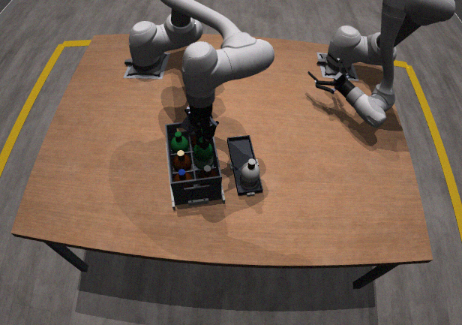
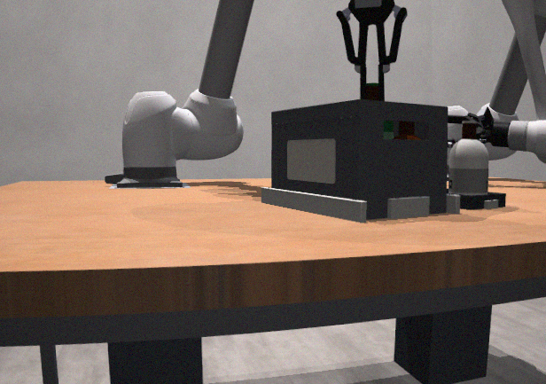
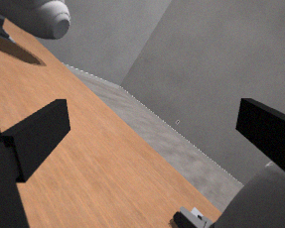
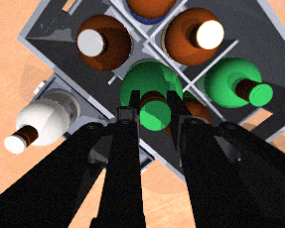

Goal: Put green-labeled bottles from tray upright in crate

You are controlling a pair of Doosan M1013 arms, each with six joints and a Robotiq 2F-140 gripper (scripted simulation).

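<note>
Right now the crate is 10 mm ahead of my right hand, 40 mm to the right of it and 140 mm below it. Round my right hand: tray (30 mm behind, 170 mm to the left, 210 mm below); white bottle (60 mm ahead, 180 mm to the left, 140 mm below).
</note>
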